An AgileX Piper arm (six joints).
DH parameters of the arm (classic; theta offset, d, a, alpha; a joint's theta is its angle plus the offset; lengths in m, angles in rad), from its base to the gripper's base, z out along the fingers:
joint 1: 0 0.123 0 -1.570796
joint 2: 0.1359 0 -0.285 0
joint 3: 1.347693 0 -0.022 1.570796
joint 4: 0 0.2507 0 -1.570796
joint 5: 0 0 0 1.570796
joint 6: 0 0.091 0 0
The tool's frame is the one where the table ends.
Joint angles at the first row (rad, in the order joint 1, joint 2, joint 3, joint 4, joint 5, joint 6):
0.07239 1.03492 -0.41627 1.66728 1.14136 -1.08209
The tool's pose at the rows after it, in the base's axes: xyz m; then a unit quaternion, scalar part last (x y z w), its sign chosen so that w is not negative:
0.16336, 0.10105, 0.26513, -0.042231, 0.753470, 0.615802, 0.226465
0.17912, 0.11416, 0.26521, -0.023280, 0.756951, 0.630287, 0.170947
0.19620, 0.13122, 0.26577, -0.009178, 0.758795, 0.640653, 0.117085
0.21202, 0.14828, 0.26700, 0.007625, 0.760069, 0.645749, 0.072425
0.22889, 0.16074, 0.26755, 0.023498, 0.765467, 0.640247, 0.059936
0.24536, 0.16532, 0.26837, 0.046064, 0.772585, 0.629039, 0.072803
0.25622, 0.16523, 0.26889, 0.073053, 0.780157, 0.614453, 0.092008
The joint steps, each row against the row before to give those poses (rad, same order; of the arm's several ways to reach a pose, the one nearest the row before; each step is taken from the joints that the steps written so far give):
0.03565 0.09783 -0.05682 0.00668 0.01479 0.10816
0.05853 0.09377 -0.06692 0.00207 0.00149 0.08698
0.06420 0.09791 -0.08216 0.00186 0.00001 0.08745
0.05484 0.08301 -0.08277 0.00150 -0.00858 0.09159
0.03283 0.06475 -0.07497 0.00064 -0.03972 0.05369
0.00669 0.03917 -0.05615 0.00180 -0.06305 0.03167
-0.00002 0.01239 -0.02835 -0.00003 -0.07374 0.02817

